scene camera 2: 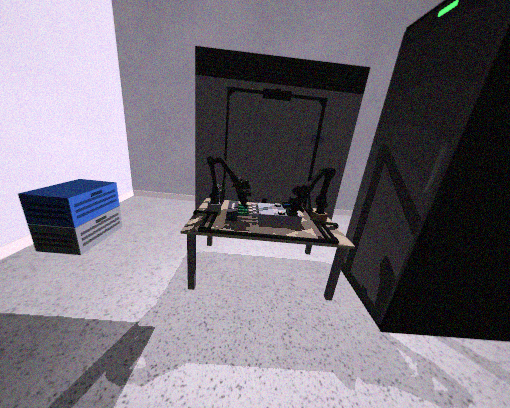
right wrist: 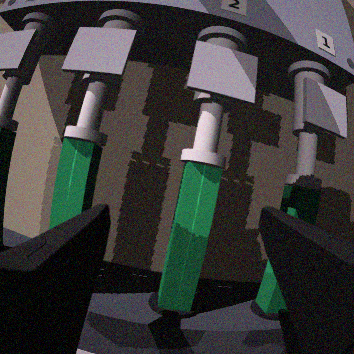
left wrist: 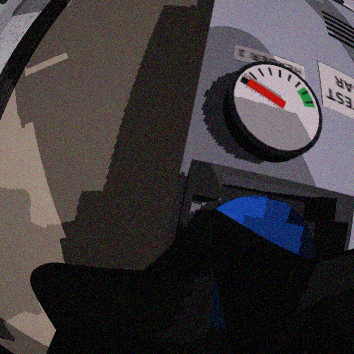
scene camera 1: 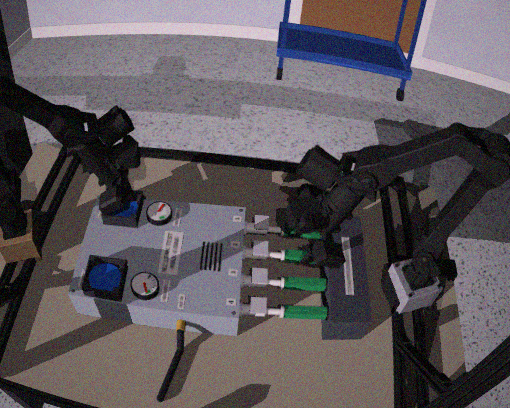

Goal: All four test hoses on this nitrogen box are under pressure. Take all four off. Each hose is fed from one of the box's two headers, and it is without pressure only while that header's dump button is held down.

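Seen in the pictures: left gripper, fingertip midpoint: (scene camera 2: 290,214) (left wrist: 206,218) (scene camera 1: 133,199); right gripper, fingertip midpoint: (scene camera 2: 245,207) (right wrist: 186,216) (scene camera 1: 298,249); left arm's base, link origin: (scene camera 2: 319,212) (scene camera 1: 14,227); right arm's base, link origin: (scene camera 2: 214,202) (scene camera 1: 418,276).
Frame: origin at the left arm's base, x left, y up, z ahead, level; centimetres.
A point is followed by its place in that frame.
The grey nitrogen box (scene camera 1: 184,283) {x -24.5, y -0.4, z 37.3 cm} (scene camera 2: 271,210) {x -14.0, y -0.4, z 41.6 cm} has two blue dump buttons and two gauges. My left gripper (scene camera 1: 116,207) (left wrist: 206,218) {x -0.9, y 0.8, z 31.9 cm} (scene camera 2: 294,206) {x -0.9, y 0.8, z 31.9 cm} is shut and presses on the far button (scene camera 1: 132,210) {x -3.8, y 0.6, z 31.0 cm} (left wrist: 267,218) {x -3.9, y 0.6, z 31.2 cm}. The gauge beside it (scene camera 1: 159,213) {x -6.8, y 1.1, z 36.7 cm} (left wrist: 277,109) {x -5.8, y 1.1, z 36.4 cm} has its red needle at the low end, away from the green mark. The near button (scene camera 1: 104,277) {x -20.3, y 1.2, z 21.5 cm} is free. Four green hoses stand at the ports: hose 1 (scene camera 1: 310,235) {x -18.8, y -3.0, z 67.2 cm} (right wrist: 302,204) {x -16.5, y -1.9, z 63.1 cm}, hose 2 (scene camera 1: 294,255) {x -23.4, y -1.9, z 61.2 cm} (right wrist: 191,246) {x -23.7, y -1.9, z 63.7 cm}, hose 3 (scene camera 1: 303,283) {x -30.6, y -1.9, z 60.1 cm} (right wrist: 75,179) {x -29.1, y -1.9, z 58.9 cm}, hose 4 (scene camera 1: 303,312) {x -37.0, y -1.9, z 57.3 cm}. My right gripper (scene camera 1: 313,244) (right wrist: 186,216) {x -23.8, y 0.4, z 61.6 cm} (scene camera 2: 243,199) {x -23.8, y 0.4, z 61.6 cm} is open astride hose 2, not touching it.
A dark grey block (scene camera 1: 348,316) {x -41.9, y -0.4, z 64.7 cm} holds the hoses' far ends. A black cable with a yellow fitting (scene camera 1: 180,326) {x -32.2, y -3.5, z 34.0 cm} runs off the box's front. Black frame rails (scene camera 1: 213,158) {x 14.8, y -6.6, z 55.7 cm} edge the table. A blue cart (scene camera 1: 342,48) stands behind. A tall black cabinet (scene camera 2: 415,182) stands beside the table.
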